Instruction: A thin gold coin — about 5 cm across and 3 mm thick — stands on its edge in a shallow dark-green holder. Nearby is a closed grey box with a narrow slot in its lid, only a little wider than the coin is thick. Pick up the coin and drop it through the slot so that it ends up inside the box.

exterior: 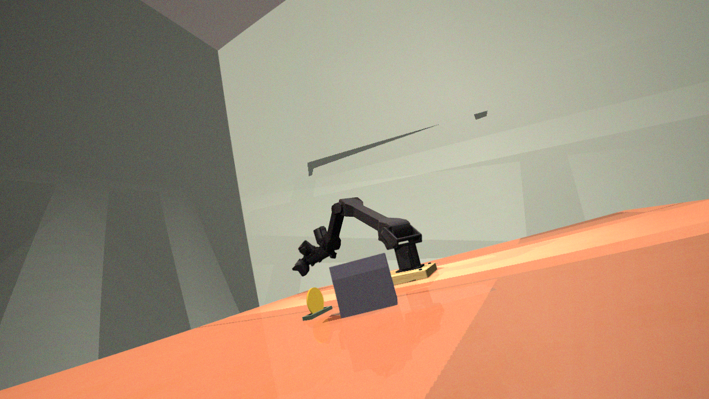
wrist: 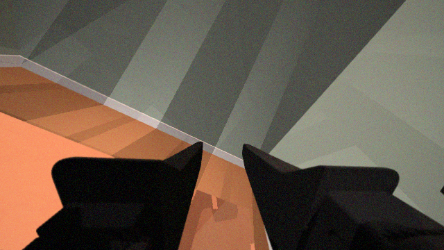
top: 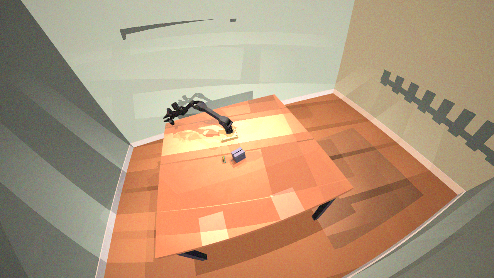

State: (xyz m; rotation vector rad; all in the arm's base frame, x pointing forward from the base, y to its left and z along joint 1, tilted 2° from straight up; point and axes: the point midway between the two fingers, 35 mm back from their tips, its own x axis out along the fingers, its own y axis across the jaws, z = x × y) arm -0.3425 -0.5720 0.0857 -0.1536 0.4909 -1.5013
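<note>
My gripper tip is now 63 cm short of the coin, 49 cm to the right of it and 10 cm above it.
</note>
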